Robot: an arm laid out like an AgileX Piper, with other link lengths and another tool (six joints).
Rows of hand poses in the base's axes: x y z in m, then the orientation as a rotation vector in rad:
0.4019 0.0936 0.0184 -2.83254 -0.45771 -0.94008
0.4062 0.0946 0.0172 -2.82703 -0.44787 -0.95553
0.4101 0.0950 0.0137 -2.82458 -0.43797 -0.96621
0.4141 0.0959 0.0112 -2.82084 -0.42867 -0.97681
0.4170 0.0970 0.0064 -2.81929 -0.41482 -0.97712
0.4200 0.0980 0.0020 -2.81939 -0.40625 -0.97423
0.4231 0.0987 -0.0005 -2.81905 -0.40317 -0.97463
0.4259 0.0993 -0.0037 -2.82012 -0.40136 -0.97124
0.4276 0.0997 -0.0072 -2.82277 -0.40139 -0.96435
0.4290 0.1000 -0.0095 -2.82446 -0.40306 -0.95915
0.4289 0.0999 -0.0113 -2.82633 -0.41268 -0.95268
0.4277 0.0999 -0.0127 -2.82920 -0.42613 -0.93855
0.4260 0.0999 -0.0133 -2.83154 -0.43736 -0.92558
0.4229 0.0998 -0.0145 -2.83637 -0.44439 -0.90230
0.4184 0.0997 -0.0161 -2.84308 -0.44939 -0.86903
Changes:
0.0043 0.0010 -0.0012 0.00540 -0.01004 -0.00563
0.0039 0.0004 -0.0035 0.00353 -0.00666 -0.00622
0.0040 0.0009 -0.0025 0.00441 -0.00677 -0.00539
0.0029 0.0011 -0.0048 0.00601 0.00050 -0.00741
0.0030 0.0010 -0.0044 0.00337 0.00244 -0.00457
0.0031 0.0007 -0.0025 0.00125 -0.00011 -0.00171
0.0028 0.0006 -0.0032 0.00034 0.00245 -0.00096
0.0017 0.0004 -0.0035 -0.00097 0.00480 0.00000
0.0014 0.0003 -0.0023 -0.00102 0.00349 0.00107
-0.0001 -0.0001 -0.0018 -0.00358 0.00386 0.00578
-0.0012 0.0000 -0.0014 -0.00434 0.00877 0.00866
-0.0017 0.0000 -0.0006 -0.00345 0.00809 0.00738
-0.0031 -0.0001 -0.0012 -0.00254 0.01537 0.00536
-0.0045 -0.0001 -0.0016 -0.00209 0.02226 0.00470

